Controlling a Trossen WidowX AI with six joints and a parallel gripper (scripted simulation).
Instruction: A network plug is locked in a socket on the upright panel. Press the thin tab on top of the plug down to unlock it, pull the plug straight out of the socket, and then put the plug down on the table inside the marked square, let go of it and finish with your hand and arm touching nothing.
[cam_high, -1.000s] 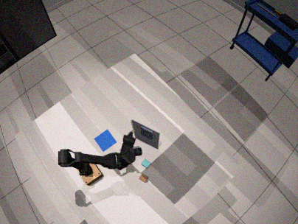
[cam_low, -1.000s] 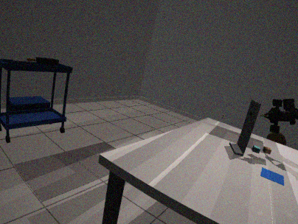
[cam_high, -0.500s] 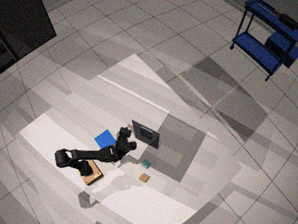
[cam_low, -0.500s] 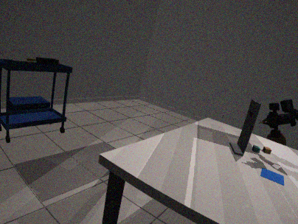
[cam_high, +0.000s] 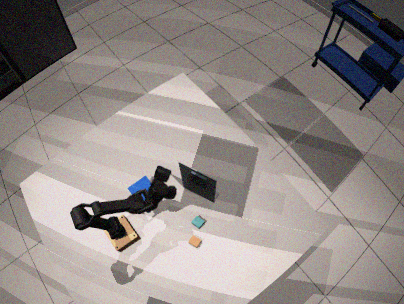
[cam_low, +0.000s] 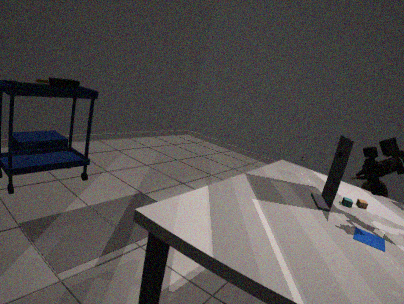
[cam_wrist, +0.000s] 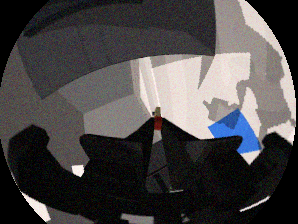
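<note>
Right now the blue marked square is 19 cm below my gripper tip, 13 cm behind it and 4 cm to the left of it. Round my gripper tip: network plug: 1 cm ahead; teal block: 24 cm to the right, 17 cm below, 3 cm ahead; upright dark panel: 12 cm to the right, 12 cm ahead, 5 cm below.
</note>
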